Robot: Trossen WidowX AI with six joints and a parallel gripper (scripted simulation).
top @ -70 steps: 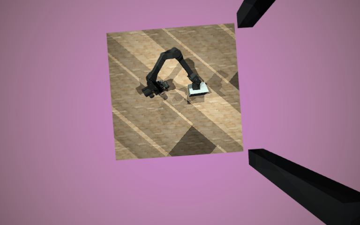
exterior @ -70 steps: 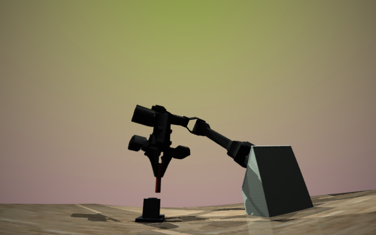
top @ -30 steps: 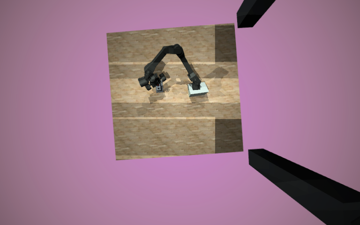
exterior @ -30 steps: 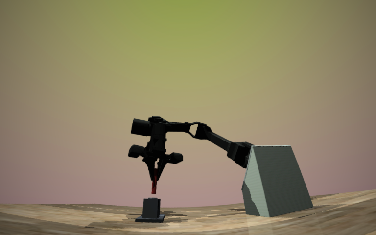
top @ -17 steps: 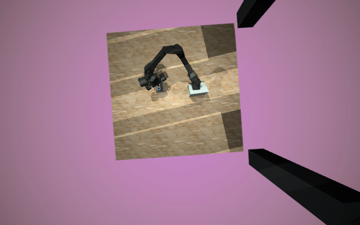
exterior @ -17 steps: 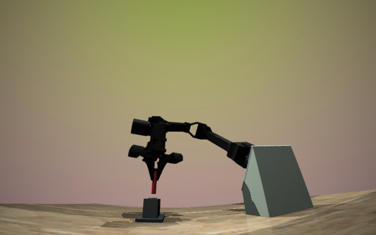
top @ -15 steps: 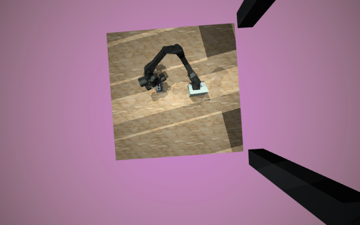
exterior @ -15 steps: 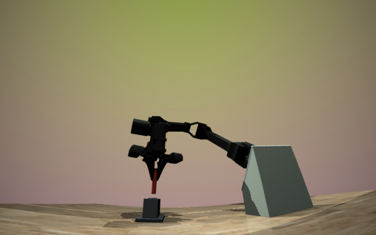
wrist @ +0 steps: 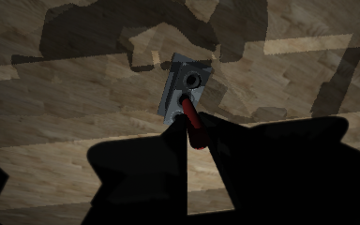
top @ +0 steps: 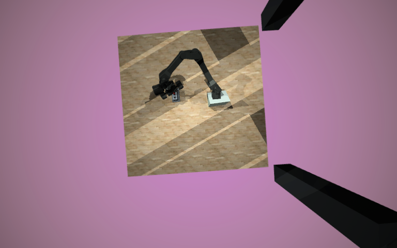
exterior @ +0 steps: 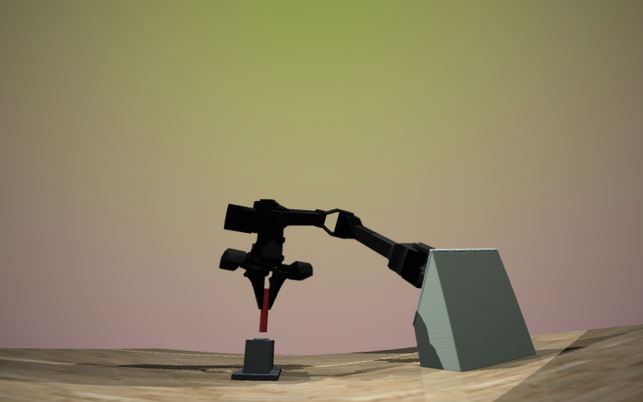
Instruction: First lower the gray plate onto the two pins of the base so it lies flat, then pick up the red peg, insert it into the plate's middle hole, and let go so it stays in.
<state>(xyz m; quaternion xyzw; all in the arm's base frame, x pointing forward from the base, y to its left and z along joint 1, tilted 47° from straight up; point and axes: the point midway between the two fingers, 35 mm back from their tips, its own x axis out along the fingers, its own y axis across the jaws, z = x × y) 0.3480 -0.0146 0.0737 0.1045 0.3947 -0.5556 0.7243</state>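
Now: the gray plate 70 mm below my gripper tip. The rest, counted from my gripper tip: red peg (right at my gripper tip).
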